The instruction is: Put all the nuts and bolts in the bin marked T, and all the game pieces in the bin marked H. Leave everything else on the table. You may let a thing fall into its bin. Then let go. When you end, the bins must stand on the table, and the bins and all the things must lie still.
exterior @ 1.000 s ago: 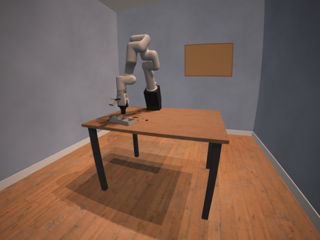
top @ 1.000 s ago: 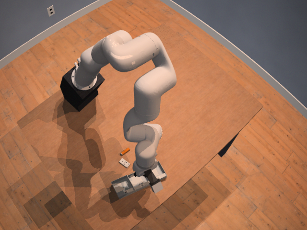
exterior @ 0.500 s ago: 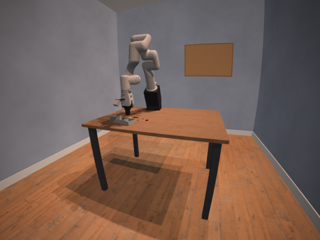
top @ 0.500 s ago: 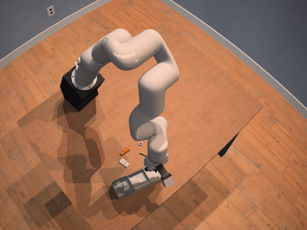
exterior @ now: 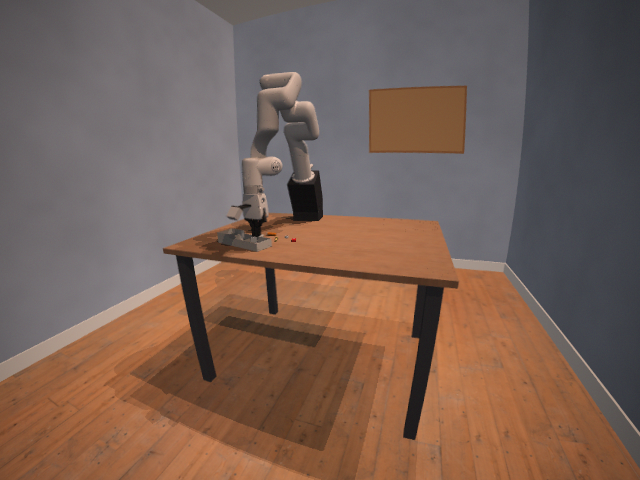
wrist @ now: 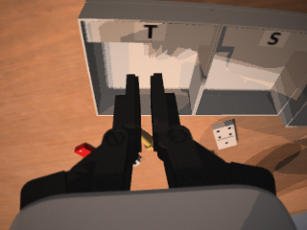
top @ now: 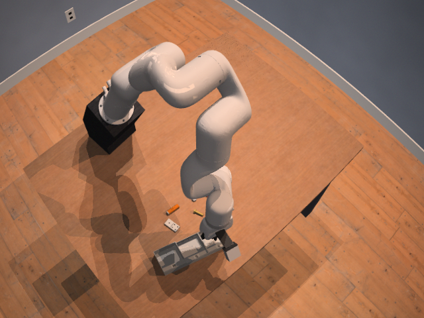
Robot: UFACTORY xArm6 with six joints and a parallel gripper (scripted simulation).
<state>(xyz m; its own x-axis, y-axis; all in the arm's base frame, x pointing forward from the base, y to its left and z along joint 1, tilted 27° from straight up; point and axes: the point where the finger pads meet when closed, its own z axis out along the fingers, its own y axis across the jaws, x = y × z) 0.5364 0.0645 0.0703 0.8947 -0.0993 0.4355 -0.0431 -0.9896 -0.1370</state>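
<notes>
My gripper is now 12 cm past the white domino, 9 cm to the left of it and 6 cm above it. Round my hand: grey bin tray: 9 cm to the right, 5 cm below, 1 cm behind; then brass bolt: 12 cm behind, 6 cm below, 1 cm to the left; then red USB stick: 15 cm behind, 8 cm to the left, 6 cm below.
</notes>
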